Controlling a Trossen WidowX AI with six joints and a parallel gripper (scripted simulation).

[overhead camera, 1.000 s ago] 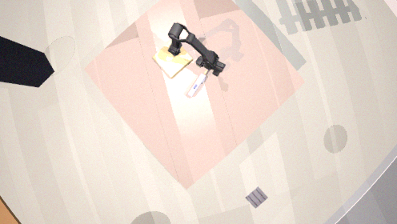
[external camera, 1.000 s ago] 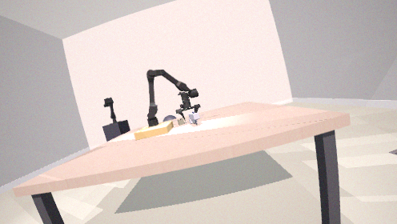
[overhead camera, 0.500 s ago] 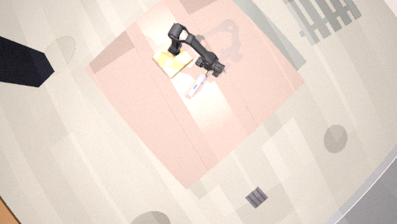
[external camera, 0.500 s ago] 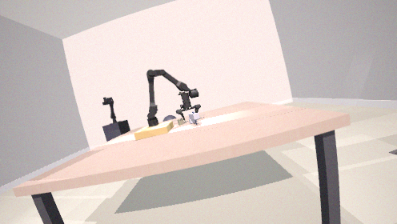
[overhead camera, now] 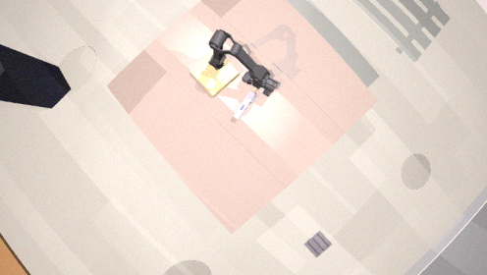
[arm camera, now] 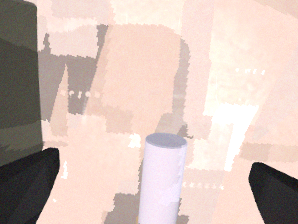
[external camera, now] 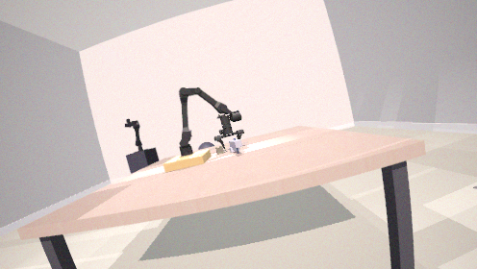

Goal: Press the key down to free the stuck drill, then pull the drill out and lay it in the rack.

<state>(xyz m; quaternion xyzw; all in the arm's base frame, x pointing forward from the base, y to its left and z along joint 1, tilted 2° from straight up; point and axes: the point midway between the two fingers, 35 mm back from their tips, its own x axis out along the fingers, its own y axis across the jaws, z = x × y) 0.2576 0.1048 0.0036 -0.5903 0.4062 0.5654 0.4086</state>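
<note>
Now: gripper tip 1 cm short of the drill, 4 cm to the left of it and 3 cm below it. From my gripper tip the other things lie so: dark block (8 cm behind, 1 cm above); then dark blue key (5 cm ahead, 15 cm to the right, 4 cm above).
</note>
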